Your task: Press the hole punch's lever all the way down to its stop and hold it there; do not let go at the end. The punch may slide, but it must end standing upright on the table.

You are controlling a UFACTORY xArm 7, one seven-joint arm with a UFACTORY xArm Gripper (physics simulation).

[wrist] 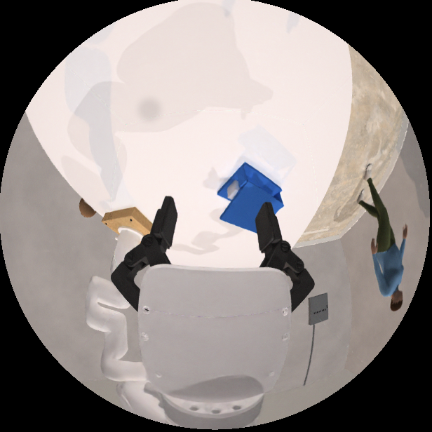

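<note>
The blue hole punch [262, 182] stands on the white table [190, 150], right of the middle of the wrist view and turned at an angle. Its lever [246, 206] is a broad flat blue panel on the near side, apart from the base at the left end. A light grey block [233, 189] shows partly between lever and base. My gripper [217, 207] is open, with nothing between its fingers. The right fingertip overlaps the lever's right part in the view; whether it touches cannot be told. The left finger is off to the left of the punch.
A wooden block [129, 218] with a white arm mounted at it is at the left table edge. A brown round object [87, 207] shows beyond that edge. A beige stone-like surface [370, 125] lies right of the table. A person [390, 260] and a grey box [318, 309] are at the right.
</note>
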